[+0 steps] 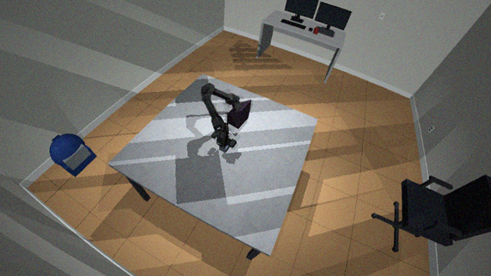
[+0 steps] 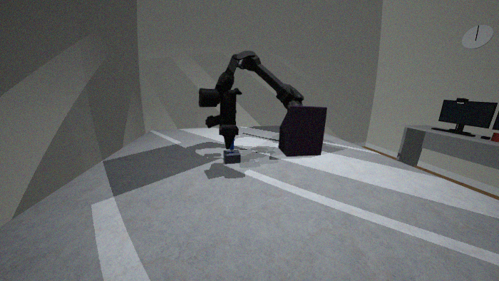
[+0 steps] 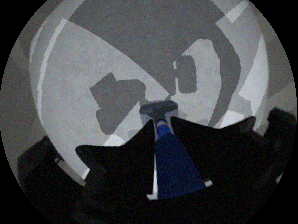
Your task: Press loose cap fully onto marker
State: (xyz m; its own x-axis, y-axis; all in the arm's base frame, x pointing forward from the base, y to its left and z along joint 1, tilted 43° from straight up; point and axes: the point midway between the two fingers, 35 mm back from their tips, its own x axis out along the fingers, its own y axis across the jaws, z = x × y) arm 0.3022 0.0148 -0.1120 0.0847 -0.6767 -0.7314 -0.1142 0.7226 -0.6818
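My gripper tip is 2 cm past the dark holder block and 4 cm above it. The rest, counted from my gripper tip: blue cap (1 cm behind, 5 cm above).
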